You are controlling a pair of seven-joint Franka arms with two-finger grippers.
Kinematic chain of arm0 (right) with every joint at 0, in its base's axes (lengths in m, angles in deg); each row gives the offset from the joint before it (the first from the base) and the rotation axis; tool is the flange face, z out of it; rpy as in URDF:
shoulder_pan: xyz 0 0 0.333 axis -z
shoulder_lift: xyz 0 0 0 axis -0.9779 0.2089 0
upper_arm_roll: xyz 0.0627 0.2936 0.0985 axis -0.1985 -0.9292 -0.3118
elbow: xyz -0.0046 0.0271 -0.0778 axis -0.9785 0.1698 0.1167
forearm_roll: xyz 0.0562 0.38 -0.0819 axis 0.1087 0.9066 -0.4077
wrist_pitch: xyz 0 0 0 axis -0.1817 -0.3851 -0.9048
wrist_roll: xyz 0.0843 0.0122 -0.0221 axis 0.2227 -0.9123 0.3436
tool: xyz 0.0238 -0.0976 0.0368 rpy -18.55 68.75 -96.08
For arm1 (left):
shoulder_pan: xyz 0 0 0.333 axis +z
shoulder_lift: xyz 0 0 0 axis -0.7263 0.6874 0
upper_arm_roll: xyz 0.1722 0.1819 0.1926 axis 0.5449 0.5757 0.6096
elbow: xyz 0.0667 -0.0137 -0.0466 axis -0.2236 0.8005 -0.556
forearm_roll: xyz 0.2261 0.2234 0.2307 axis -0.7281 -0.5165 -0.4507
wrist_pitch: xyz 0 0 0 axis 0.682 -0.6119 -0.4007
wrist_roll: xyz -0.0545 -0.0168 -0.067 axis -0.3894 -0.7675 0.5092
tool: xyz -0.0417 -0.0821 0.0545 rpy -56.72 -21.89 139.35
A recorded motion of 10 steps. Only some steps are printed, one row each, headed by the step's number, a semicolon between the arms.
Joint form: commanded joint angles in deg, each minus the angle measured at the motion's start. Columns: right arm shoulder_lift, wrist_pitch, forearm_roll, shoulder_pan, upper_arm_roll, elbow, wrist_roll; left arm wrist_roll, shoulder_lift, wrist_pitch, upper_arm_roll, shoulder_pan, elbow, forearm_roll.
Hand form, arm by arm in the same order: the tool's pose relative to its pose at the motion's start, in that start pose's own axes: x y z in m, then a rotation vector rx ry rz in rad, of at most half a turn. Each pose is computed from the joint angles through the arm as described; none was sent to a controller.
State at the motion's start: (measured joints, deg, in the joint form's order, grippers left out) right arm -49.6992 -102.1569 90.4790 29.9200 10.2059 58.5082 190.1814; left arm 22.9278 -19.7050 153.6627 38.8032 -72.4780 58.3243 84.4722
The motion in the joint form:
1: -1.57 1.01 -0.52 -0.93 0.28 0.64 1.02; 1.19 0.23 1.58 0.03 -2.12 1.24 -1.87
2: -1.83 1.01 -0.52 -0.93 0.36 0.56 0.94; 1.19 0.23 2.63 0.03 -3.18 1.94 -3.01
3: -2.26 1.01 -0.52 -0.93 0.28 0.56 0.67; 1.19 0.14 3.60 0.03 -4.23 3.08 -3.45
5: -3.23 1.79 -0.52 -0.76 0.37 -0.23 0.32; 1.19 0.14 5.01 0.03 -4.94 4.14 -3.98
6: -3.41 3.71 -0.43 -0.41 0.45 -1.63 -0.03; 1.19 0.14 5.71 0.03 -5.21 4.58 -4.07
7: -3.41 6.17 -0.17 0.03 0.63 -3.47 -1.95; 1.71 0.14 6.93 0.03 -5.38 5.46 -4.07
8: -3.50 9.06 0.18 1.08 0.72 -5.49 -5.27; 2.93 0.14 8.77 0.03 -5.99 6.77 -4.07
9: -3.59 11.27 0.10 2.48 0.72 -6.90 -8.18; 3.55 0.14 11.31 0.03 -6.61 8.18 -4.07
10: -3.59 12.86 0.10 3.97 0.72 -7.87 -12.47; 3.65 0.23 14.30 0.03 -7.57 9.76 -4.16
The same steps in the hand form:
1: -0.0047 0.0075 -0.0111 0.0016 0.0082 0.0019; -0.0131 0.0086 0.0195 0.0269 0.0338 0.0461
2: -0.0039 0.0071 -0.0146 0.0072 0.0064 0.0018; -0.0198 0.0125 0.0284 0.0370 0.0562 0.0604
3: -0.0046 0.0076 -0.0194 0.0140 0.0031 -0.0041; -0.0273 0.0155 0.0399 0.0485 0.0649 0.0725
5: -0.0021 0.0061 -0.0354 0.0299 -0.0031 -0.0057; -0.0306 0.0181 0.0494 0.0512 0.0776 0.0799
6: 0.0018 0.0033 -0.0459 0.0238 -0.0023 -0.0037; -0.0318 0.0193 0.0531 0.0494 0.0816 0.0826
7: 0.0072 -0.0005 -0.0571 0.0124 -0.0018 -0.0248; -0.0309 0.0202 0.0590 0.0451 0.0848 0.0907
8: 0.0185 -0.0052 -0.0703 -0.0023 -0.0035 -0.0609; -0.0332 0.0224 0.0694 0.0413 0.0902 0.1162
9: 0.0336 -0.0098 -0.0795 -0.0144 -0.0004 -0.0883; -0.0352 0.0255 0.0796 0.0277 0.1005 0.1316
10: 0.0498 -0.0141 -0.0849 -0.0254 0.0001 -0.1374; -0.0396 0.0296 0.0930 0.0135 0.1143 0.1428

